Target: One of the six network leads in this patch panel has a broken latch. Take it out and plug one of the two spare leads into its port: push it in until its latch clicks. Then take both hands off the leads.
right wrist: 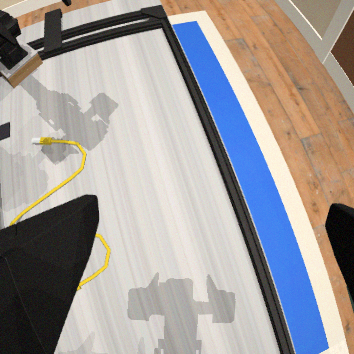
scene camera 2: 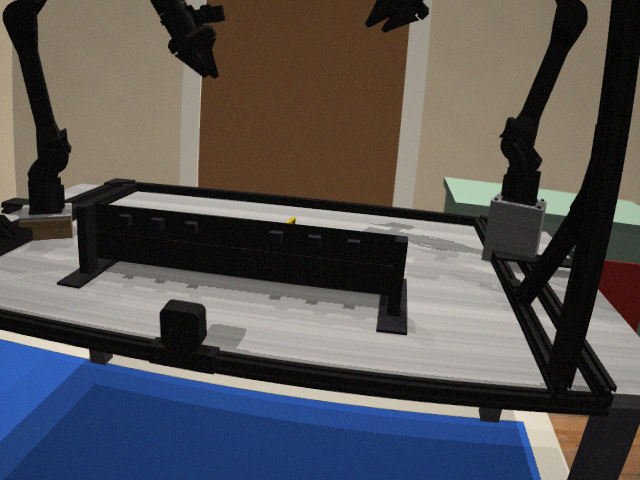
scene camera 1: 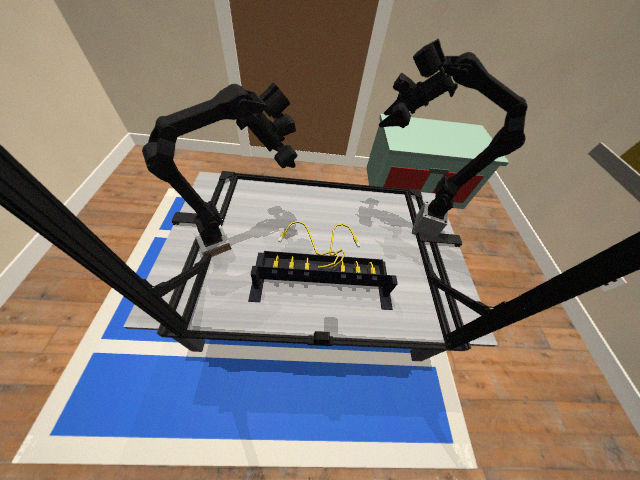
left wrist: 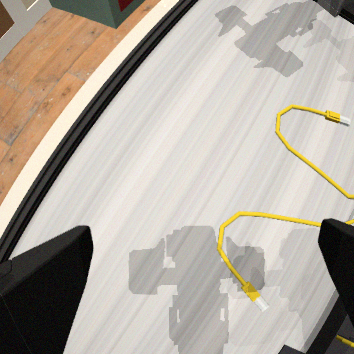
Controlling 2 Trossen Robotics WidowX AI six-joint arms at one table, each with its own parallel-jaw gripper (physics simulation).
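Seen in the pictures: left gripper, between the fingertips: (right wrist: pixel 42 23) (scene camera 2: pixel 211 77) (left wrist: pixel 209 236); right gripper, between the fingertips: (right wrist: pixel 219 212) (scene camera 2: pixel 374 28) (scene camera 1: pixel 381 119); left arm's base, origin of its link: (right wrist: pixel 13 56) (scene camera 2: pixel 46 210) (scene camera 1: pixel 211 237); right arm's base, origin of its link: (scene camera 2: pixel 520 200) (scene camera 1: pixel 436 212).
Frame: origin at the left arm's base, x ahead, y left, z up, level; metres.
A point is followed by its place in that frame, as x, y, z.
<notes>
The black patch panel (scene camera 1: pixel 323 275) {0.279, -0.350, 0.031} (scene camera 2: pixel 248 260) {0.301, -0.366, 0.004} stands on feet at the table's middle. Six yellow leads sit in it, three at the left and three at the right; which latch is broken cannot be told. The left spare lead's plug (scene camera 1: pixel 281 236) {0.245, -0.092, -0.031} (left wrist: pixel 254 295) {0.251, -0.087, -0.031} (right wrist: pixel 45 141) {0.262, -0.084, -0.034} and the right spare lead's plug (scene camera 1: pixel 356 241) {0.512, -0.254, -0.035} (left wrist: pixel 335 117) {0.512, -0.247, -0.033} lie on the table behind the panel, clear tips free. My left gripper (scene camera 1: pixel 290 161) {0.324, 0.000, 0.254} (left wrist: pixel 209 236) {0.324, 0.000, 0.254} is open and empty, high above the left spare plug. My right gripper (scene camera 1: pixel 386 122) {0.635, -0.080, 0.375} (right wrist: pixel 219 212) {0.635, -0.080, 0.375} is open and empty, high over the back right.
The spare leads' cables (scene camera 1: pixel 323 253) {0.350, -0.253, -0.013} cross behind the panel's middle. A black frame (scene camera 1: pixel 320 181) {0.565, 0.125, -0.025} edges the table, with slanted posts (scene camera 1: pixel 93 242) {-0.170, -0.265, 0.408} (scene camera 1: pixel 547 289) {0.539, -0.727, 0.365} at both front corners. A small black box (scene camera 1: pixel 322 338) {0.172, -0.521, 0.010} (scene camera 2: pixel 182 324) {0.173, -0.526, -0.006} sits on the front rail. A green cabinet (scene camera 1: pixel 436 138) stands behind at the right.
</notes>
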